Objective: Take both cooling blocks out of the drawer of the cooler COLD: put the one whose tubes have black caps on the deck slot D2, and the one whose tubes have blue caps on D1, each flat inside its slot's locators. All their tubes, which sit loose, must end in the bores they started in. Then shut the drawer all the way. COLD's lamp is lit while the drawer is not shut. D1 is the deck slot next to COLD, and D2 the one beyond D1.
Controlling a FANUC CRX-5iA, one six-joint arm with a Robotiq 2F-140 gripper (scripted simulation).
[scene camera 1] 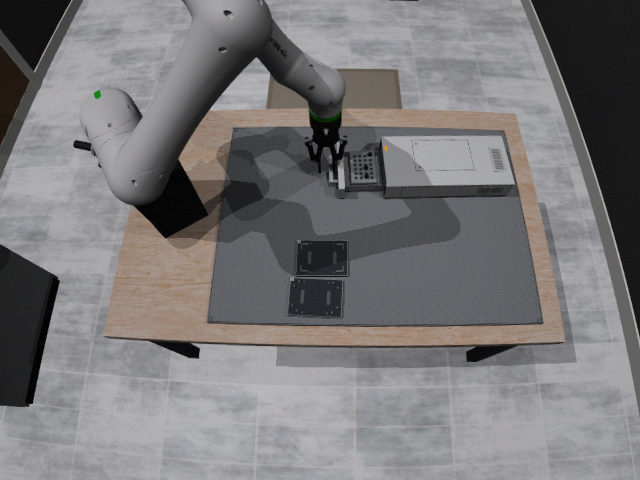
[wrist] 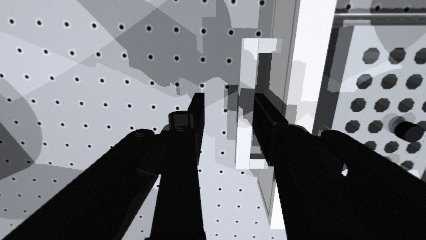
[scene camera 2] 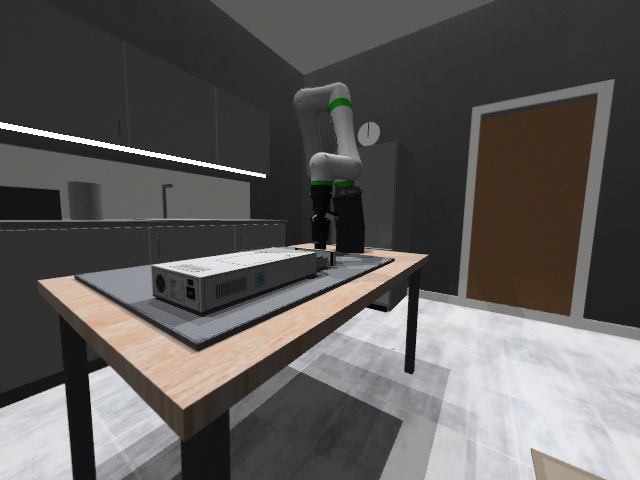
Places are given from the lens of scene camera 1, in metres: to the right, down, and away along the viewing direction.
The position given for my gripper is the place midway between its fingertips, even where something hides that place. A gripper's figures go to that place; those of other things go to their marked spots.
my gripper (scene camera 1: 326,169): 0.02, -0.24, 1.39
cooler COLD (scene camera 1: 415,166): 0.32, -0.24, 1.33
slot D1 (scene camera 1: 321,251): 0.01, 0.04, 1.30
slot D2 (scene camera 1: 315,296): -0.01, 0.17, 1.24
The marked spots on the cooler COLD and the slot D2 are 0.54 m apart.
